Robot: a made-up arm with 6 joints. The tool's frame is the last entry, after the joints.
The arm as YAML. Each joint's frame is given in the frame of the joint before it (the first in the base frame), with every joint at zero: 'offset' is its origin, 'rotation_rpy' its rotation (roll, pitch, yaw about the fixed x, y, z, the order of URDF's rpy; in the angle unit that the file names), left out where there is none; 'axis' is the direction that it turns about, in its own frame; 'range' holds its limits. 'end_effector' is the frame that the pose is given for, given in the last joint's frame.
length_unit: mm
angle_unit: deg
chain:
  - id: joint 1
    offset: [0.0, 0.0, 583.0]
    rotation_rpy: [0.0, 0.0, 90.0]
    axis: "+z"
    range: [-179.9, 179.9]
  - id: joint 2
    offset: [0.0, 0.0, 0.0]
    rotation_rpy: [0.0, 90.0, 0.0]
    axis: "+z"
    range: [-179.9, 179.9]
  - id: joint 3
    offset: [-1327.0, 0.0, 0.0]
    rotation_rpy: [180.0, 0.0, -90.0]
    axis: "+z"
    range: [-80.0, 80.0]
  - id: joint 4
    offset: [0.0, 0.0, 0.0]
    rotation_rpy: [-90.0, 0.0, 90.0]
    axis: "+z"
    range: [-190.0, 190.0]
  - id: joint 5
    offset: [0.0, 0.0, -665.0]
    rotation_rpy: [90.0, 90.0, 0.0]
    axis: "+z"
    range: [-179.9, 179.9]
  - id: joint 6
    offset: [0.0, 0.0, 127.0]
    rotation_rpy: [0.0, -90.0, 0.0]
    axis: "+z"
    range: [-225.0, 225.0]
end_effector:
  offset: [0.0, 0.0, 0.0]
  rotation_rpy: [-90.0, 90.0, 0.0]
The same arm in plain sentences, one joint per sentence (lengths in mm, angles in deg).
The arm has six revolute joints in a row. What follows holds with every joint at zero, and every direction is one of the base frame's. The first joint is mounted 583 mm along +z from the base frame's origin and turns about +z, from -179.9 to 179.9 deg. The second joint is mounted at the same point as the first joint and turns about +y, from -179.9 to 179.9 deg. The third joint is mounted 1327 mm along +z from the second joint and turns about -y, from -80 to 80 deg. The fourth joint is mounted at the same point as the third joint and turns about -x, from -190 to 190 deg. The fifth joint is mounted 665 mm along +x from the fourth joint and turns about -y, from -179.9 to 179.9 deg. The sixth joint is mounted 127 mm along -y from the fifth joint and turns about -x, from -225 to 225 deg. The tool frame, which is the frame that the pose is given for, is mounted at the same point as the sixth joint; its axes are parallel to the base frame's.
